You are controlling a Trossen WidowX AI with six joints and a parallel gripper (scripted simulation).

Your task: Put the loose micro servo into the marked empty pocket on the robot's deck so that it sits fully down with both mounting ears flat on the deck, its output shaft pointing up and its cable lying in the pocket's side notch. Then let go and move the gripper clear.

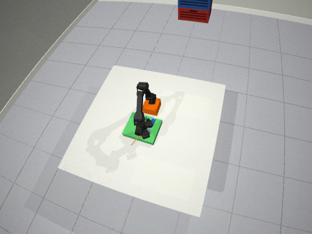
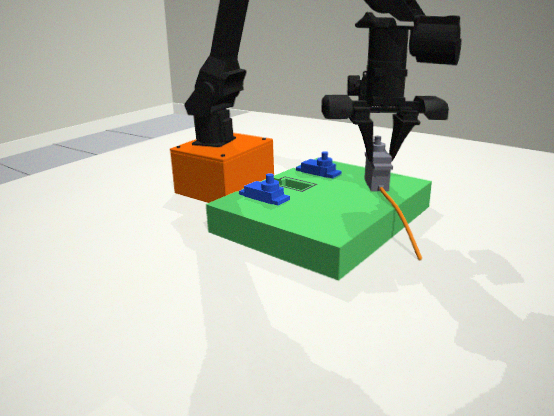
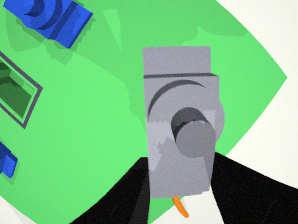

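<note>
The green deck lies 70 mm below my gripper tip, 50 mm to the right of it and 40 mm behind it.
</note>
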